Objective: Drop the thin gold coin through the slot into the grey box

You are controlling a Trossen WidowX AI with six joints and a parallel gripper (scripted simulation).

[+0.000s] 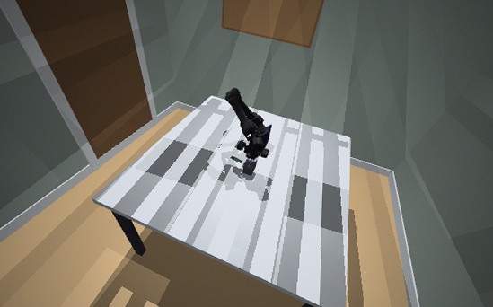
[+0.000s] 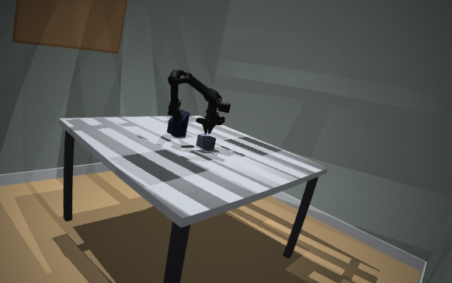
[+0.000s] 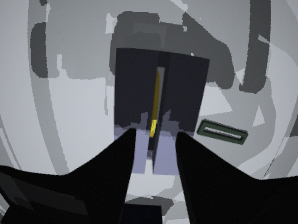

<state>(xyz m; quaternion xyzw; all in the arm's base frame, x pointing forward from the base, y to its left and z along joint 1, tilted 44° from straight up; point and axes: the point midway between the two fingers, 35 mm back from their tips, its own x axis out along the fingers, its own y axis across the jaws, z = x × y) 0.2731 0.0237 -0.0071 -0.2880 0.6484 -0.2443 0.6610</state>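
The gold coin is 60 mm below my gripper tip.
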